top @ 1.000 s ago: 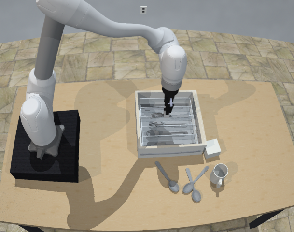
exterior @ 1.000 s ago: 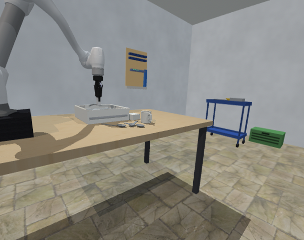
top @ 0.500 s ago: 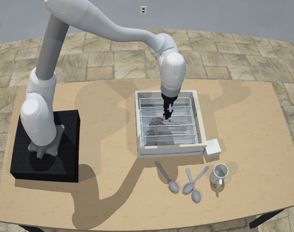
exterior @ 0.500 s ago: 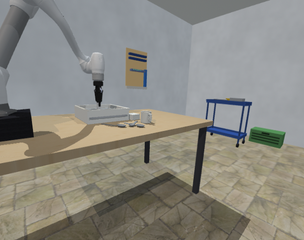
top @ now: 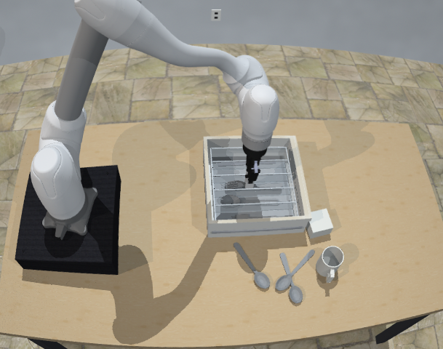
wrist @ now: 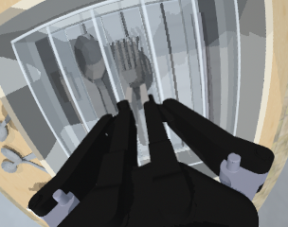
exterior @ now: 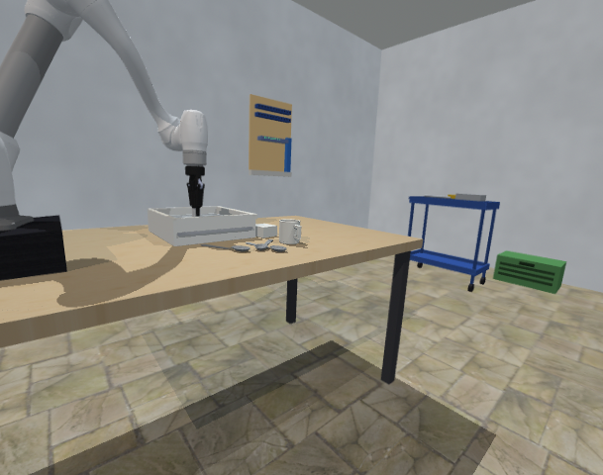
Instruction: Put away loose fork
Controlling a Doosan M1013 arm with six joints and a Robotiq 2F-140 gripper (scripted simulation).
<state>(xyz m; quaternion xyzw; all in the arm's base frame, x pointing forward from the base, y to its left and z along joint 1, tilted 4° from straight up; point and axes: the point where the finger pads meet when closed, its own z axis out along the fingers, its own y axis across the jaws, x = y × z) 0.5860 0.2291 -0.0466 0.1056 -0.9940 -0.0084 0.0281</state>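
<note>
Right now the cutlery tray is 3 cm below my hand and 1 cm ahead of it. The rest, counted from my hand: small white box 26 cm ahead, 11 cm to the right, 6 cm below; then white mug 30 cm ahead, 27 cm to the right, 4 cm below.
</note>
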